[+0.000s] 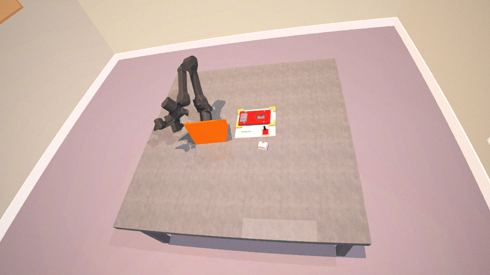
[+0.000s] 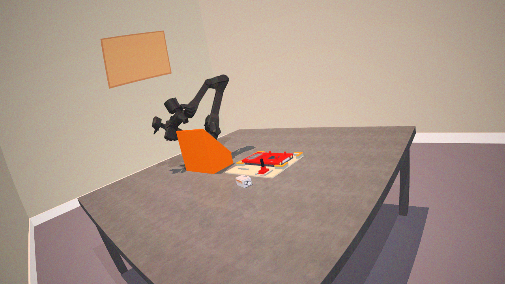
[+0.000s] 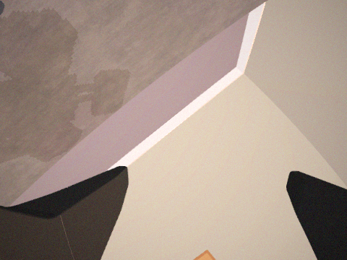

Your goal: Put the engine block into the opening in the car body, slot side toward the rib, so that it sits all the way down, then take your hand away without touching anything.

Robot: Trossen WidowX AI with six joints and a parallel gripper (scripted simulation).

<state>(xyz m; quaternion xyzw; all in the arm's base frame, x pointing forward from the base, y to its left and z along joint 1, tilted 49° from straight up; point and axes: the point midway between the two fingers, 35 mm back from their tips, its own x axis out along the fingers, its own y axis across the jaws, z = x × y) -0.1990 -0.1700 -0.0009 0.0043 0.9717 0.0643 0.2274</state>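
Now: gripper tip 600 mm short of the engine block, 10 mm to the right of it and 160 mm above it. Round my gripper tip: pale plate: 540 mm ahead, 200 mm to the left, 160 mm below.
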